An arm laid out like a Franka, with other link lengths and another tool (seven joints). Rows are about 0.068 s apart.
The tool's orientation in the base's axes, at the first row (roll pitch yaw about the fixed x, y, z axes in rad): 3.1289 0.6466 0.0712
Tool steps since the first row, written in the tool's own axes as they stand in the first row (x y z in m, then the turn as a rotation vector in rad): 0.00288 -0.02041 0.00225 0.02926 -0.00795 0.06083; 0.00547 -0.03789 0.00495 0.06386 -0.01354 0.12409; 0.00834 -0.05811 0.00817 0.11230 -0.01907 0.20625; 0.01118 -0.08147 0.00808 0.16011 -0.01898 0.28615; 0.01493 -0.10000 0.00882 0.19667 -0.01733 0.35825; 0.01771 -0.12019 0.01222 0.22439 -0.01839 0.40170
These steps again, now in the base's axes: -0.00066 0.02038 -0.00374 -0.01383 0.00621 -0.06626; -0.00160 0.03781 -0.00763 -0.02468 0.01023 -0.13764; -0.00284 0.05795 -0.01213 -0.03585 0.01394 -0.23245; -0.00236 0.08140 -0.01401 -0.04572 0.01212 -0.32502; -0.00128 0.10004 -0.01705 -0.05974 0.00855 -0.40457; -0.00270 0.12014 -0.02164 -0.06383 0.00877 -0.45596
